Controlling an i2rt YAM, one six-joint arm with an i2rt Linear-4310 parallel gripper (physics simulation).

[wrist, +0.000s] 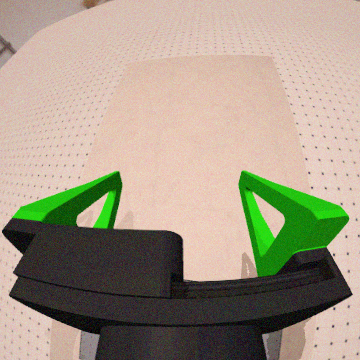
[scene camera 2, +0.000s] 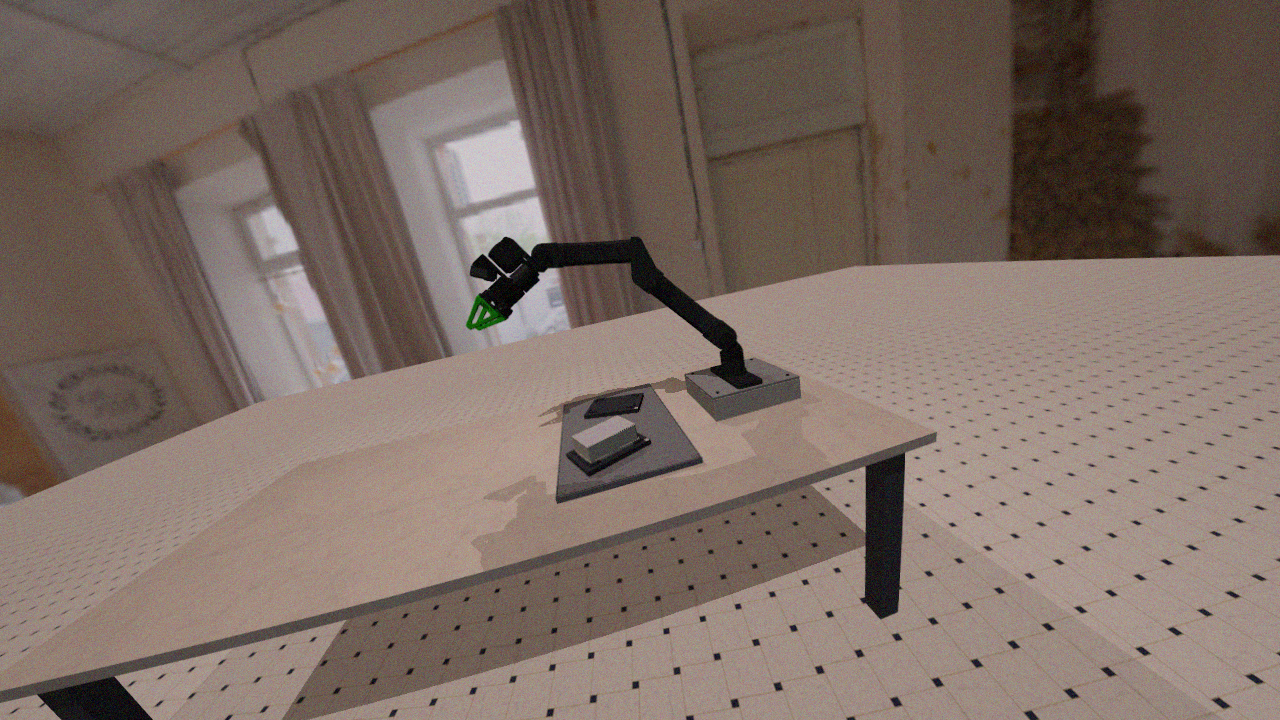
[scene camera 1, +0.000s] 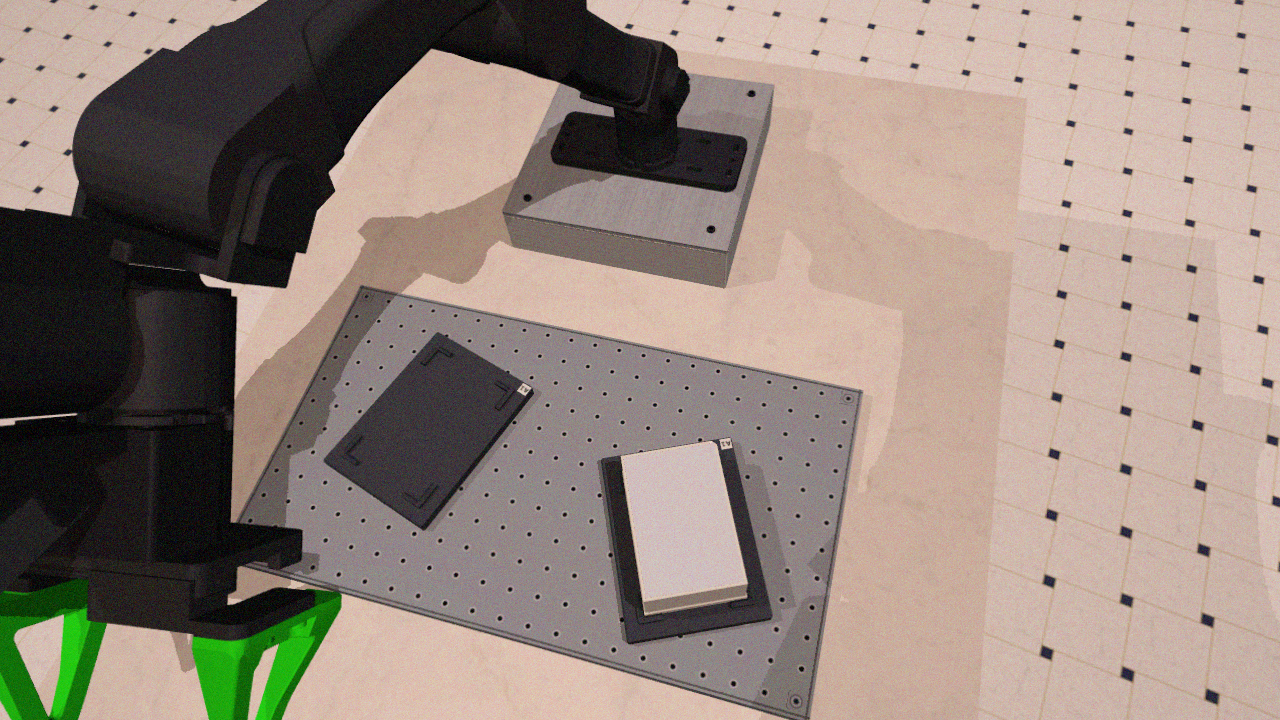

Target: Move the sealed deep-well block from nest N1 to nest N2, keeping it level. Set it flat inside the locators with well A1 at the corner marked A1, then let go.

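Frame: origin at the arm's base, x down, y right, z back, level; millimetres.
Seen in the pictures: gripper, fingertip midpoint: (wrist: 179, 177) (scene camera 2: 472, 328); arm's base, link origin: (scene camera 2: 734, 376) (scene camera 1: 648, 154).
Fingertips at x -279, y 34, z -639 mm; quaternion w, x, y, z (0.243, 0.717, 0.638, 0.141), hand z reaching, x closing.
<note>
Pixels of each thing's top centre, then the offset from my fingertips to it. "pt": a spot on its surface instead. Level surfaces: height alone.
- white sealed block, top centre: (scene camera 1: 681, 516) (scene camera 2: 603, 430) dx +275, dy -167, dz +257 mm
- nest's A1 label, surface spot: (scene camera 1: 725, 443) pt dx +316, dy -184, dz +349 mm
- grey perforated board, top centre: (scene camera 1: 551, 470) (scene camera 2: 615, 424) (wrist: 172, 337) dx +328, dy -35, dz +289 mm
- beige table, surface height: dx +341 mm
The white sealed block (scene camera 1: 684, 523) (scene camera 2: 605, 438) lies flat on a dark nest (scene camera 1: 698, 625), taken as N1. That nest's A1 label (scene camera 1: 725, 443) is at the block's upper right corner in scene camera 1. The other dark nest (scene camera 1: 429, 429) (scene camera 2: 614, 405), taken as N2, bears no block; its corner locators show, and its A1 label (scene camera 1: 523, 388) is at its right corner. My gripper (scene camera 1: 152, 694) (scene camera 2: 475, 324) (wrist: 179, 177) is open and empty, high above the table and beyond the board's edge, away from both nests. Its fingertips are cut off in scene camera 1. The wrist view shows neither block nor nests.
Both nests lie on a grey perforated board (scene camera 1: 554, 555) (scene camera 2: 671, 450) on the beige table (scene camera 1: 939, 501) (scene camera 2: 358, 501). The arm stands on a grey metal pedestal (scene camera 1: 617, 219) (scene camera 2: 747, 398) beside the board. The arm hides the board's left corner in scene camera 1.
</note>
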